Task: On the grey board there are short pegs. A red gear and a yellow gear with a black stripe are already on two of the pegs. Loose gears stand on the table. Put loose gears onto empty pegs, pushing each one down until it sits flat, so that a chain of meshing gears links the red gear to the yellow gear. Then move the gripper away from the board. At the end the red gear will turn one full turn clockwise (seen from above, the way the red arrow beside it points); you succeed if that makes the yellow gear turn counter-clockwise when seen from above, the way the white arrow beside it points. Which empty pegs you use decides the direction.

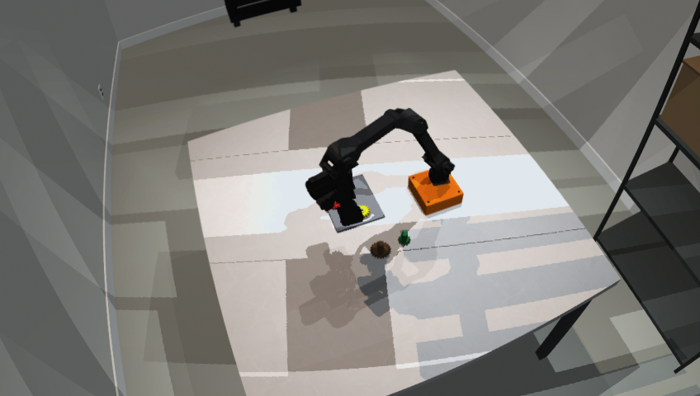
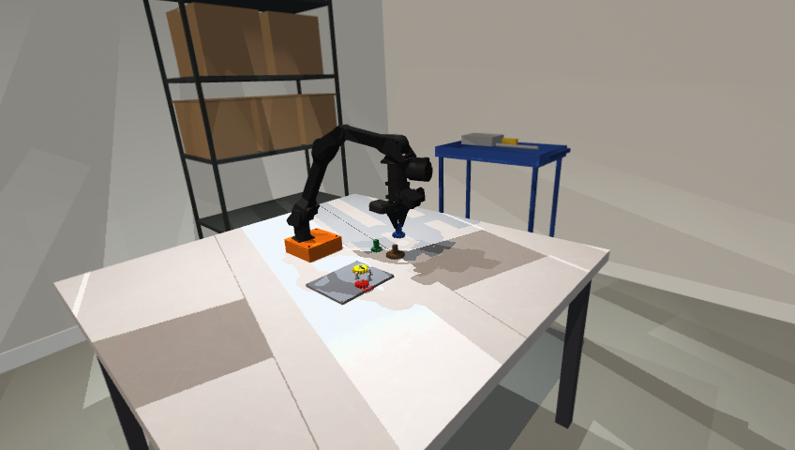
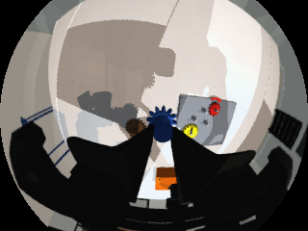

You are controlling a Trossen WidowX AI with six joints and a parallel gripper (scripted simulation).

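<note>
Right now the red gear is 16 cm to the right of my gripper tip, 13 cm below it and 2 cm ahead of it. The rest, counted from my gripper tip: brown gear 13 cm below, 9 cm behind, 5 cm to the left; blue gear 1 cm below; yellow gear 13 cm below, 11 cm to the right, 7 cm behind.
</note>
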